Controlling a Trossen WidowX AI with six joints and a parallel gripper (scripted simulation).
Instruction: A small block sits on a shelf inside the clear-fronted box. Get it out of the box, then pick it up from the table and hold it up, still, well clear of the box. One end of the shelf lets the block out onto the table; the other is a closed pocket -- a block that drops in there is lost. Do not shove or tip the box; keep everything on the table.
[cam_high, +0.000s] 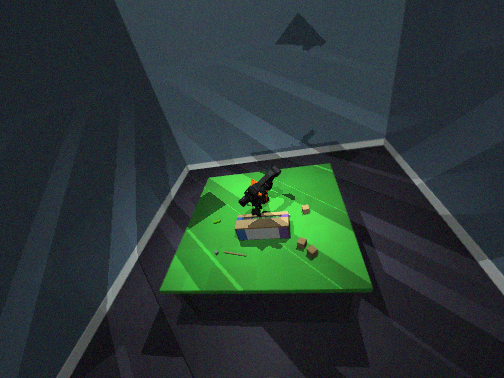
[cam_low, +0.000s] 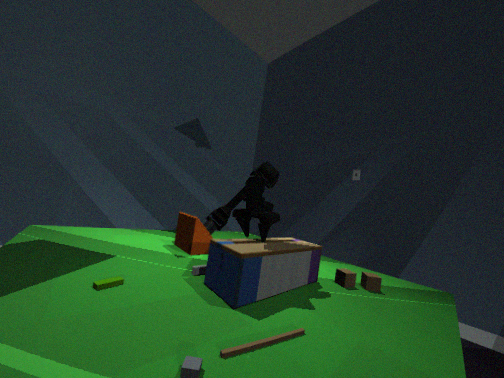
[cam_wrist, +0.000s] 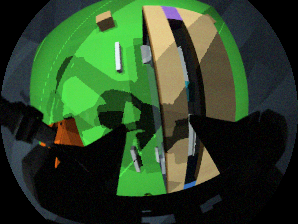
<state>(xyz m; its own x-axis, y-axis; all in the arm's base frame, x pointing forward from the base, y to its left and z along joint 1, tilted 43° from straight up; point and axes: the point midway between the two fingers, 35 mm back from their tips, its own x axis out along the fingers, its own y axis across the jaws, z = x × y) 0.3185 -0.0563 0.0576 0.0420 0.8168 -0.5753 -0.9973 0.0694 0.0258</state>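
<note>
The box lies 60 mm below my gripper tip, 40 mm ahead of it and 10 mm to the left of it. The rest, counted from my gripper tip: yellow-green bar 400 mm to the right, 120 mm below, 90 mm behind; then small grey cube 350 mm to the right, 230 mm ahead, 120 mm below; then thin brown stick 250 mm ahead, 210 mm to the right, 120 mm below.
</note>
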